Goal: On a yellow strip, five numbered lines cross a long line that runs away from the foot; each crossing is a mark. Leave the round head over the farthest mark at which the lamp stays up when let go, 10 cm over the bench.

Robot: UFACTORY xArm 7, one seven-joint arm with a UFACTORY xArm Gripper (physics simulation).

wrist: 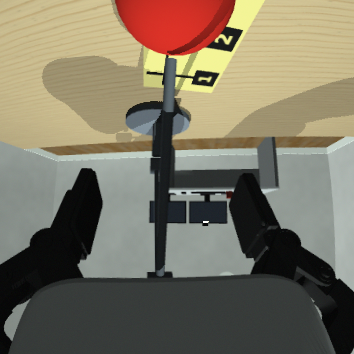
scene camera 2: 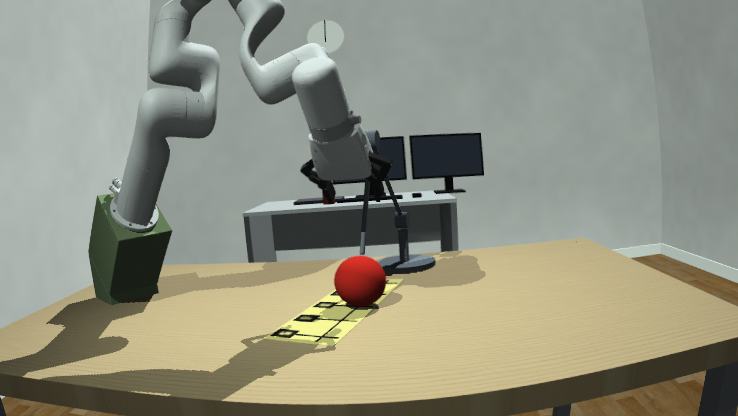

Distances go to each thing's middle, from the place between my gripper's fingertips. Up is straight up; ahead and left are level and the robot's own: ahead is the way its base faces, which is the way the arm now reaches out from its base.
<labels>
Now: hand 4 cm past the yellow strip (scene camera 2: 326, 322) and 21 cm above it. Also, from my hand: round lamp foot (scene camera 2: 404, 263) (7 cm ahead, 34 cm to the left, 16 cm below).
</labels>
